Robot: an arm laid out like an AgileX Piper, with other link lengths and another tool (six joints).
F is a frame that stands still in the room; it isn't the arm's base.
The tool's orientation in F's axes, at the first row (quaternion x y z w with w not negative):
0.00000, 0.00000, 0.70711, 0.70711
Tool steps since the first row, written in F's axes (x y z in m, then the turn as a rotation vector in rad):
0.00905, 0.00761, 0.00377, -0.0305, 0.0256, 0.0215
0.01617, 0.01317, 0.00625, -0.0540, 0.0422, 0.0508
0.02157, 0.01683, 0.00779, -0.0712, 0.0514, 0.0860
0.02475, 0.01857, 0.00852, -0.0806, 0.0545, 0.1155
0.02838, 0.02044, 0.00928, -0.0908, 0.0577, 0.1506
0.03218, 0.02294, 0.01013, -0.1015, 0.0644, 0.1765
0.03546, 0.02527, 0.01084, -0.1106, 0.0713, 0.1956
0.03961, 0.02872, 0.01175, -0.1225, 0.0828, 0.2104
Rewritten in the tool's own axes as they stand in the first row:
0.00761, -0.00905, 0.00377, 0.0256, 0.0305, 0.0215
0.01317, -0.01617, 0.00625, 0.0422, 0.0540, 0.0508
0.01683, -0.02157, 0.00779, 0.0514, 0.0712, 0.0860
0.01857, -0.02475, 0.00852, 0.0545, 0.0806, 0.1155
0.02044, -0.02838, 0.00928, 0.0577, 0.0908, 0.1506
0.02294, -0.03218, 0.01013, 0.0644, 0.1015, 0.1765
0.02527, -0.03546, 0.01084, 0.0713, 0.1106, 0.1956
0.02872, -0.03961, 0.01175, 0.0828, 0.1225, 0.2104

